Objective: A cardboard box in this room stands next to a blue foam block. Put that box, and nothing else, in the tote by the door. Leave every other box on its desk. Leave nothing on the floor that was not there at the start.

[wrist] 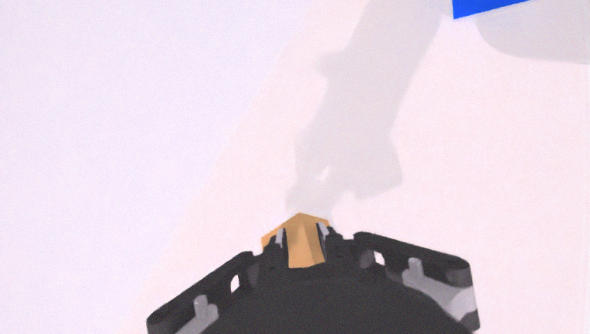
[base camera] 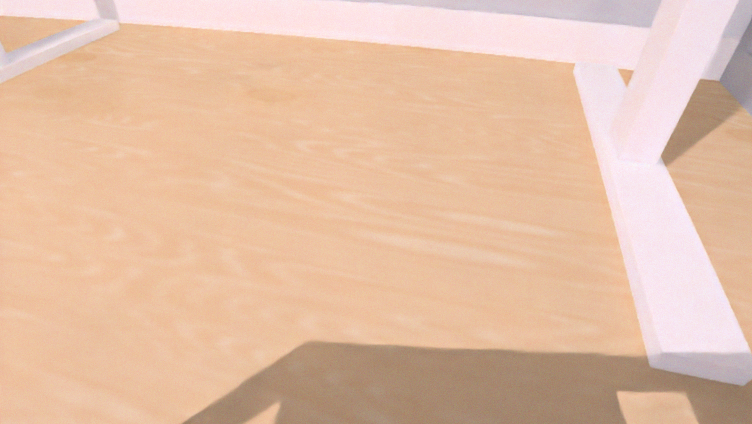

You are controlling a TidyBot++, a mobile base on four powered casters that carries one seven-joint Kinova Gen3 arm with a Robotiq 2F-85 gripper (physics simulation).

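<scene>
The orange-brown cardboard box shows at the bottom middle of the wrist view, between the two fingertips and a little beyond them on both sides. My gripper is shut on it, with one finger at each side. Its lower part is hidden behind the dark gripper body. Whether the box touches the desk top is hard to tell. The blue foam block shows in part at the top right edge of the wrist view, apart from the box, on the white desk top. The tote does not show in either view.
In the base camera view, a white desk foot with its upright leg stands at the right on the wooden floor. Another white foot is at the far left. A white baseboard runs along the back wall.
</scene>
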